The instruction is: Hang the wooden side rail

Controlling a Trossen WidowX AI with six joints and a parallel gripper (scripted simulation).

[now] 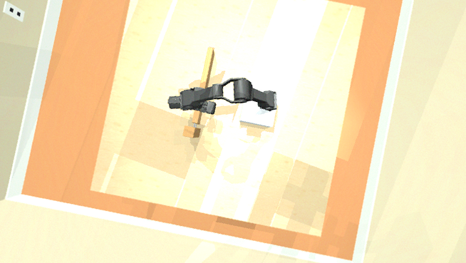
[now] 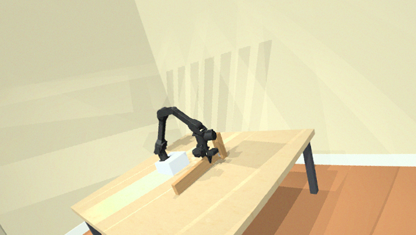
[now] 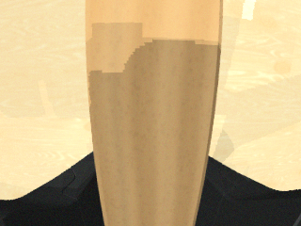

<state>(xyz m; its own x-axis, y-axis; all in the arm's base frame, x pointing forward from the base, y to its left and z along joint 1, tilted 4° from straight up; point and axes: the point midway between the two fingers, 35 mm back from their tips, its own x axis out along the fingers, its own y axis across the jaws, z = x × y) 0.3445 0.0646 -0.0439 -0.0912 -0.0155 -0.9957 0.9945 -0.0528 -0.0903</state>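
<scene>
My gripper tip is 1 cm short of the headboard post, 13 cm to the right of it and 4 cm below it.
</scene>
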